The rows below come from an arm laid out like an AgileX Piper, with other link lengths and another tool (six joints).
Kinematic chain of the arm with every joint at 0, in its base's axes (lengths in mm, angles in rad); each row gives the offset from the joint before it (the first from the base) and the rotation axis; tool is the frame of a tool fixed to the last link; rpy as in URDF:
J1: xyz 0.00 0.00 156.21 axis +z
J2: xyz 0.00 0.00 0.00 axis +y
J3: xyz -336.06 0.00 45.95 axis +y
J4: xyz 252.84 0.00 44.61 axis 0.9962 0 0.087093
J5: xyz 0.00 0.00 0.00 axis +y
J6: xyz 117.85 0.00 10.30 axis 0.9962 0 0.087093
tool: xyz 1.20 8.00 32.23 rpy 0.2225 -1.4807 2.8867
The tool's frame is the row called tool.
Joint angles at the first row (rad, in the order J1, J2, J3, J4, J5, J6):
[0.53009, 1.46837, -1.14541, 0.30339, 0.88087, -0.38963]
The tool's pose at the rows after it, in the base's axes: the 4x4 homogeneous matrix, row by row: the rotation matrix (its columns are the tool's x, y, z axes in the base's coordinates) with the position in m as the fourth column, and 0 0 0 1 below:
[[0.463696 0.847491 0.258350 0.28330], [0.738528 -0.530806 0.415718 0.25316], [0.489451 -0.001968 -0.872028 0.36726], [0 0 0 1]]
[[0.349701 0.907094 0.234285 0.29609], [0.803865 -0.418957 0.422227 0.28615], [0.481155 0.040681 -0.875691 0.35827], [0 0 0 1]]
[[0.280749 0.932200 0.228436 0.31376], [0.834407 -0.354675 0.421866 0.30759], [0.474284 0.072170 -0.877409 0.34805], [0 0 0 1]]
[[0.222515 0.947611 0.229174 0.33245], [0.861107 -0.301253 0.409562 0.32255], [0.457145 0.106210 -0.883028 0.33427], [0 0 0 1]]
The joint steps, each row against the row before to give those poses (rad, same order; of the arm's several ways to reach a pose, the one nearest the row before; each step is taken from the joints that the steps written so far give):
[0.08169, 0.10376, -0.11801, -0.01857, 0.02297, -0.12104]
[0.04213, 0.10471, -0.10034, -0.00215, 0.00658, -0.09413]
[0.01133, 0.09103, -0.08832, -0.00388, 0.00183, -0.06382]
[0.00000, 0.08396, -0.07712, -0.01502, 0.00182, -0.05691]

